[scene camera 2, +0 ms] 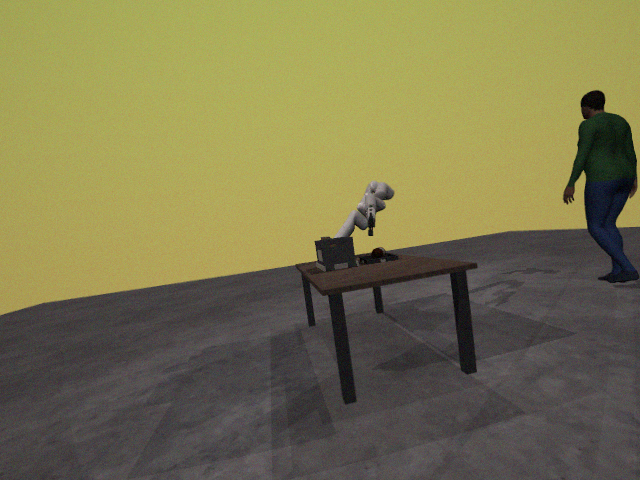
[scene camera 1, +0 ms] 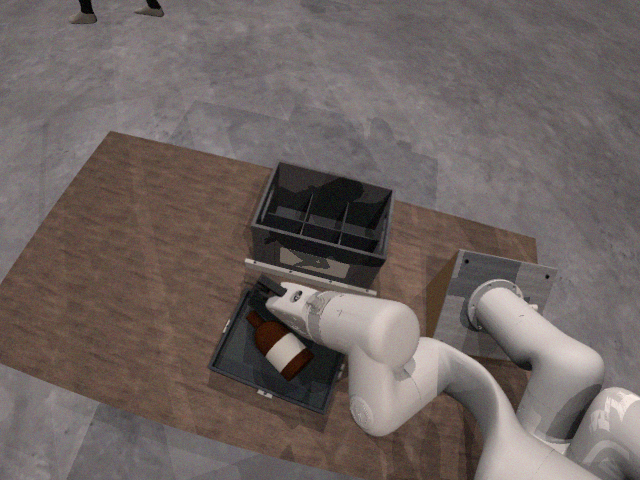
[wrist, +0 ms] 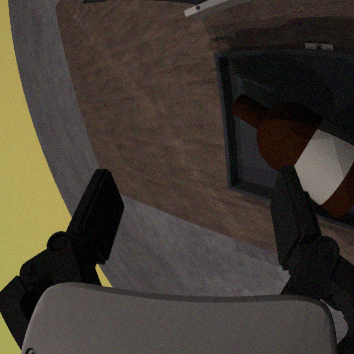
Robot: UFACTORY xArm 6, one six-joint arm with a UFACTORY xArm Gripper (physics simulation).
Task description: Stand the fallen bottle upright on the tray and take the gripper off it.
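Seen in the pictures: gripper, fingertip midpoint: point(scene camera 2: 370, 231) point(scene camera 1: 276, 303) point(wrist: 193, 186); arm's base at its link origin: point(scene camera 2: 335, 245) point(scene camera 1: 494, 306).
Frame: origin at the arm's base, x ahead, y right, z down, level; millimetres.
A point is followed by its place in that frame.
A brown bottle point(scene camera 1: 281, 347) @(x 443, y -120, z 35 mm) point(scene camera 2: 378, 253) @(x 499, y -85, z 65 mm) point(wrist: 287, 137) @(x 453, y -84, z 38 mm) with a white label lies on its side in the dark tray point(scene camera 1: 237, 373) @(x 528, y -167, z 108 mm) point(wrist: 226, 120) @(x 554, y -68, z 90 mm). In scene camera 1 its neck points to the upper left; in the wrist view the neck is near the tray's left wall. My gripper point(scene camera 1: 261, 294) point(scene camera 2: 370, 232) @(x 460, y -72, z -75 mm) point(wrist: 193, 186) @(x 460, y -72, z -75 mm) is open with nothing between its fingers. In scene camera 2 it hangs well above the tray and the table. In the wrist view the right finger overlaps the bottle's lower edge in the picture, and the bottle lies beyond it.
A dark divided crate point(scene camera 1: 319, 242) @(x 394, y 68, z -61 mm) point(scene camera 2: 336, 253) @(x 516, y 195, z 22 mm) stands on the wooden table point(scene camera 1: 129, 248) @(x 844, y 89, z 113 mm) point(scene camera 2: 392, 274) @(x 1017, y 134, z 113 mm) beside the tray. A pale strip point(scene camera 1: 310, 277) @(x 398, y 59, z 83 mm) point(wrist: 210, 8) @(x 518, y 74, z 92 mm) lies between crate and tray. The arm's base plate point(scene camera 1: 444, 330) @(x 98, y -46, z 54 mm) is at the right in scene camera 1. A person point(scene camera 2: 607, 180) stands beyond the table.
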